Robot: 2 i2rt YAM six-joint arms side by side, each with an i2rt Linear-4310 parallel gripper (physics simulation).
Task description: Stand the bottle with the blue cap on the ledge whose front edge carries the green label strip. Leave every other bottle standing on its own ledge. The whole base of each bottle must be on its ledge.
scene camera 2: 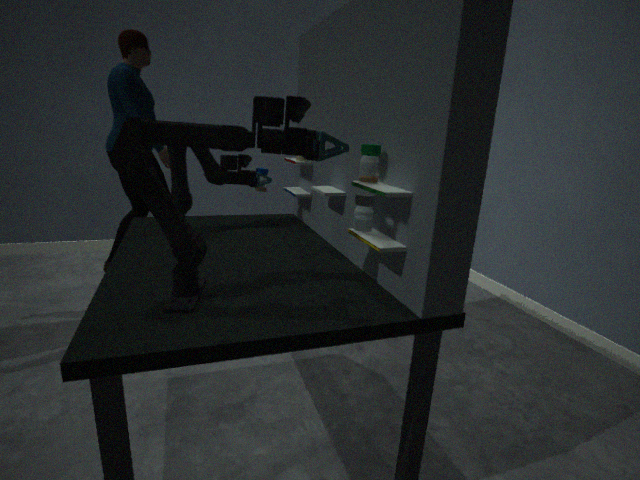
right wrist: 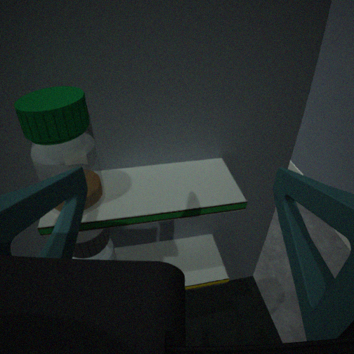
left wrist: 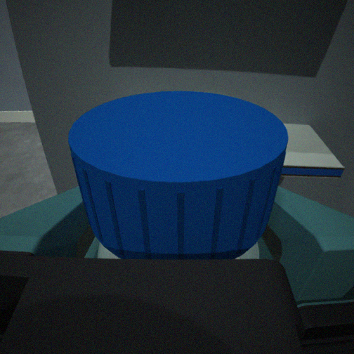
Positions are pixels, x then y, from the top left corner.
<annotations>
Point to a green-capped bottle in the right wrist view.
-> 54, 119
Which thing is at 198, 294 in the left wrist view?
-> The left gripper.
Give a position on a green-strip ledge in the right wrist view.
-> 152, 189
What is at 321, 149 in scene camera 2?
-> The right gripper.
</annotations>
